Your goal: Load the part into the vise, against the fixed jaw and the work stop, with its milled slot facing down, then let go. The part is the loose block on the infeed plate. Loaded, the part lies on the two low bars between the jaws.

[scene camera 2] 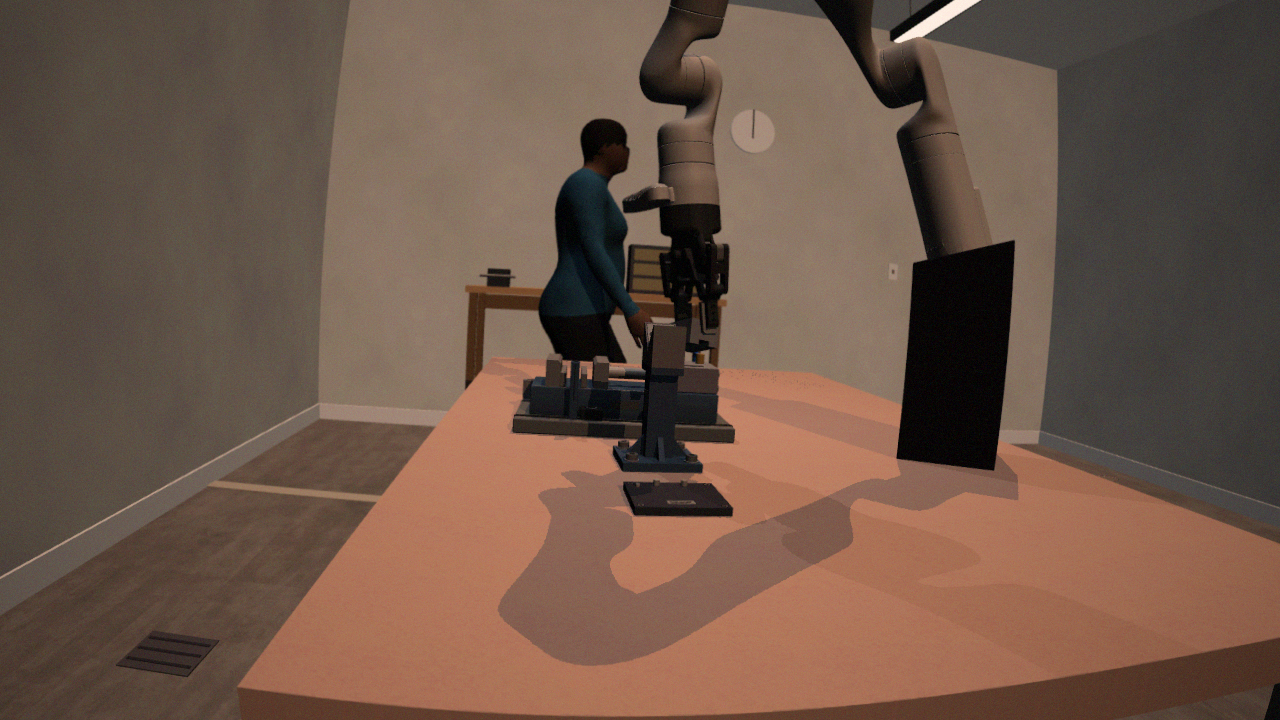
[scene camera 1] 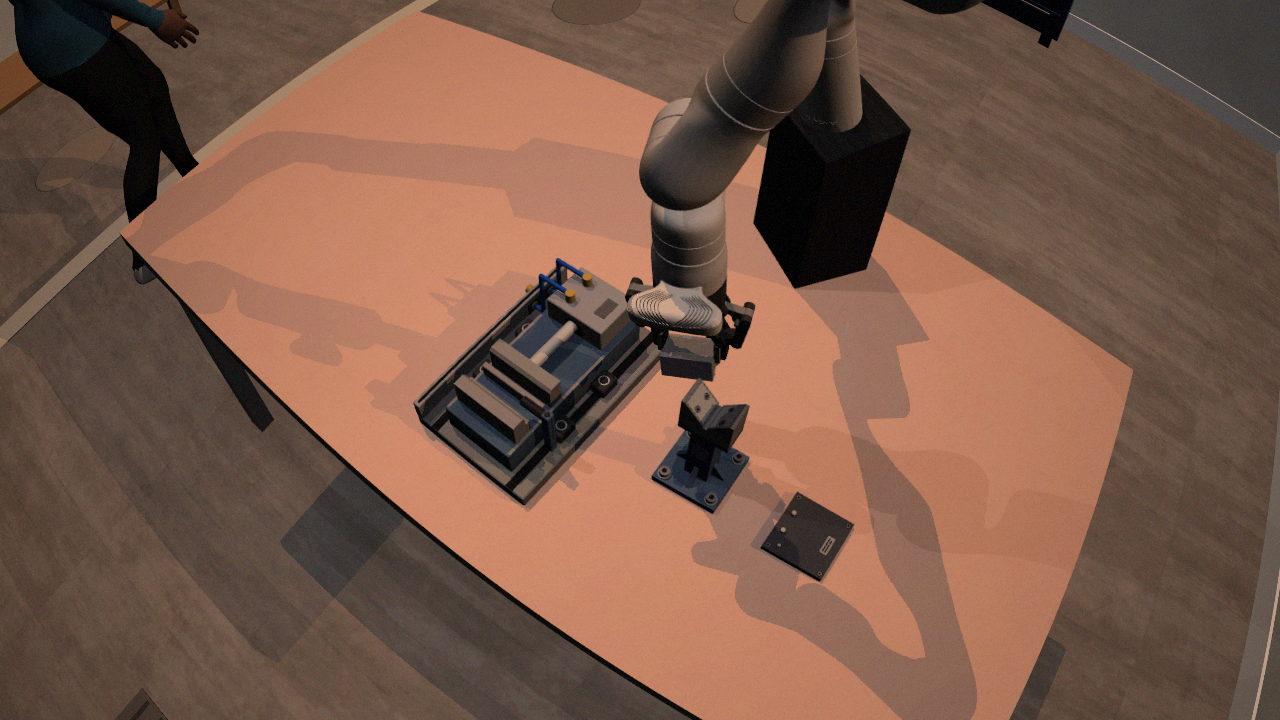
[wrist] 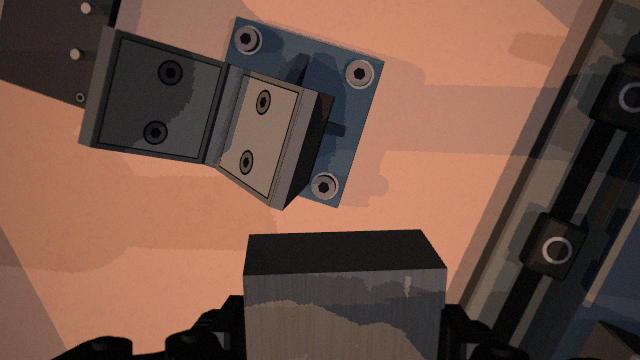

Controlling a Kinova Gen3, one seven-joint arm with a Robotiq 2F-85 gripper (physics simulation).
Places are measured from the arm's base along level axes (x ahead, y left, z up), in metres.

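Pixels of known places: gripper, between the fingertips: (scene camera 2: 696,333) (scene camera 1: 691,350) (wrist: 342,328); arm's base, origin of its link: (scene camera 2: 959,258) (scene camera 1: 830,110).
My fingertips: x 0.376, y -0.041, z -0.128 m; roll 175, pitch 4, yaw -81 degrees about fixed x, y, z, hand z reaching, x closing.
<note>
Ahead of a thing's pixels: the offset from my fingertips to its top centre. "spot": to the spot under its first point.
The part {dx +0.007, dy +0.002, dz +0.020 m} (scene camera 1: 687,364) (wrist: 345,315), a grey block, is held in the air beside the V-topped stand, on the robot-base side. My gripper (scene camera 1: 689,345) (scene camera 2: 697,315) (wrist: 342,328) is shut on it, with a finger on each side in the wrist view. Its milled slot cannot be made out. The vise {dx +0.040, dy -0.181, dz -0.051 m} (scene camera 1: 572,358) (scene camera 2: 617,402) stands to the left in scene camera 1. Its outer jaw (scene camera 1: 490,408) and the jaw on the screw side {spot: dx +0.080, dy -0.176, dz -0.054 m} (scene camera 1: 526,370) stand apart. An upright post {dx +0.124, dy -0.122, dz -0.052 m} (scene camera 1: 549,429) (scene camera 2: 575,389) stands at the jaws' near side. The low bars are hard to make out.
The stand (scene camera 1: 700,456) (scene camera 2: 661,402) (wrist: 160,102) rises close to the held part. The infeed plate {dx +0.091, dy +0.219, dz -0.142 m} (scene camera 1: 812,528) (scene camera 2: 666,501) (wrist: 35,55) lies beyond it, with no block on it. Blue pipes {spot: dx -0.043, dy -0.202, dz -0.040 m} (scene camera 1: 556,284) rise behind the vise. A person (scene camera 2: 586,241) stands behind the table.
</note>
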